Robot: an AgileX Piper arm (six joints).
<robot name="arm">
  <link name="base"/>
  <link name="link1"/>
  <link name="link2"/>
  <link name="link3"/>
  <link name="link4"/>
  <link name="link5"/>
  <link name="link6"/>
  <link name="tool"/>
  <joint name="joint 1" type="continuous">
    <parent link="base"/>
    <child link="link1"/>
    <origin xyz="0 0 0.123"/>
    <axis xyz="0 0 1"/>
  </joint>
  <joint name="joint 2" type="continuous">
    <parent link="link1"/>
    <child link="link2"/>
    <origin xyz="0 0 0"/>
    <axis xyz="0 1 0"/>
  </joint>
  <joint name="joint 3" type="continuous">
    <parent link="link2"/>
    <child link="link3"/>
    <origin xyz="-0.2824 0 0.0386"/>
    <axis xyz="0 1 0"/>
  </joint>
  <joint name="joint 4" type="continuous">
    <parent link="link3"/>
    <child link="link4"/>
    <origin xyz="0.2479 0 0.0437"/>
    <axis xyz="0.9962 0 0.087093"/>
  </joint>
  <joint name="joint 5" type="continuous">
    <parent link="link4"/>
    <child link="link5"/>
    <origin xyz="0 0 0"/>
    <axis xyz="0 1 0"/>
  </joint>
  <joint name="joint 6" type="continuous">
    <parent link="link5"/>
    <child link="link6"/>
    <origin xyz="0.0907 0 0.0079"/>
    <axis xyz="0.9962 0 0.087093"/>
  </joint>
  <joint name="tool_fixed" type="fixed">
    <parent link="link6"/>
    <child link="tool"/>
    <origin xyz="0 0 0" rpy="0 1.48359 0"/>
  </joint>
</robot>
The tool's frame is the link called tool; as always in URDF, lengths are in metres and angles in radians. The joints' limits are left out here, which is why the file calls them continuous.
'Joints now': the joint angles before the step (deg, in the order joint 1, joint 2, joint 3, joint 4, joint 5, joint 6). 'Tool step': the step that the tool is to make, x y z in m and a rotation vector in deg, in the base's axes. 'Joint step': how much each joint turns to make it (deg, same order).
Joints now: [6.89 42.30 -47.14 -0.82 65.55 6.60]
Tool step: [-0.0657 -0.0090 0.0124 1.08 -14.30 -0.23]
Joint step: [0.12 -17.52 2.05 -0.78 1.14 0.12]
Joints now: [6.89 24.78 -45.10 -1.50 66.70 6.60]
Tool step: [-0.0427 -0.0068 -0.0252 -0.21 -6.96 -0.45]
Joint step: [0.04 -14.05 6.04 -1.10 1.13 -0.14]
